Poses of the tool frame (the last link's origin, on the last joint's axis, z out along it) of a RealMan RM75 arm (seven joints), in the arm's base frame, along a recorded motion.
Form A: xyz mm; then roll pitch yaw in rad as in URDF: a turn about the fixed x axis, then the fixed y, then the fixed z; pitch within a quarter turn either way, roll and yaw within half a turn.
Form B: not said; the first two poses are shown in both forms.
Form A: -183 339 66 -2.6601 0.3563 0.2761
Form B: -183 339 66 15.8 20.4 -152.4
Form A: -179 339 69 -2.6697 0.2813 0.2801
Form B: -179 339 69 16.0 16.1 -153.0
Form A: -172 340 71 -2.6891 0.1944 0.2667
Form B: -172 340 71 15.3 11.1 -154.1
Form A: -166 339 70 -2.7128 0.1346 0.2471
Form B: -166 339 70 14.2 7.7 -155.4
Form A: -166 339 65 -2.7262 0.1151 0.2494
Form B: -166 339 65 14.3 6.6 -156.2
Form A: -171 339 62 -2.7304 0.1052 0.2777
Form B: -171 339 62 15.9 6.0 -156.4
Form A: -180 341 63 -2.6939 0.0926 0.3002
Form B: -180 341 63 17.2 5.3 -154.3
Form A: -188 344 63 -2.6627 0.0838 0.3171
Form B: -188 344 63 18.2 4.8 -152.6
